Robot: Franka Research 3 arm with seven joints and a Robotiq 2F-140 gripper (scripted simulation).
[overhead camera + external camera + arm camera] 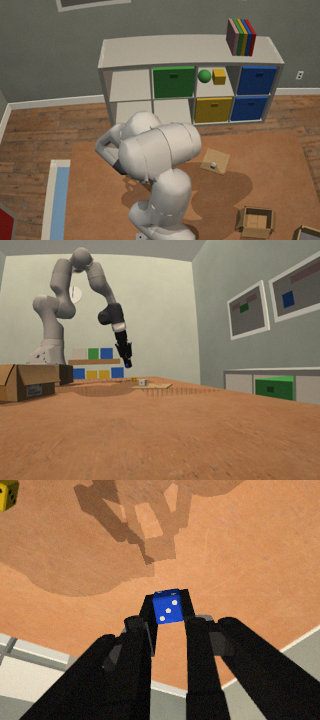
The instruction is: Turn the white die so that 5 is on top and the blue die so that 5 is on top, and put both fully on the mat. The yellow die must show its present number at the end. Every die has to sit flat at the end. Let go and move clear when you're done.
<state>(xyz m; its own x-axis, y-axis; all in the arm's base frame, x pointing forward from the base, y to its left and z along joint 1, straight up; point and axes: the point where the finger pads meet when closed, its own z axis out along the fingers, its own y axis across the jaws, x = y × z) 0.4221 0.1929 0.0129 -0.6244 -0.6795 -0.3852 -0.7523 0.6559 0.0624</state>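
Right now my hand is 30 mm short of the yellow die, 170 mm to the left of it and 100 mm above it. Also, from my hand: tan mat: 90 mm ahead, 490 mm to the right, 120 mm below; then blue die: 10 mm to the left, 20 mm below; then white die: 60 mm ahead, 470 mm to the right, 100 mm below.
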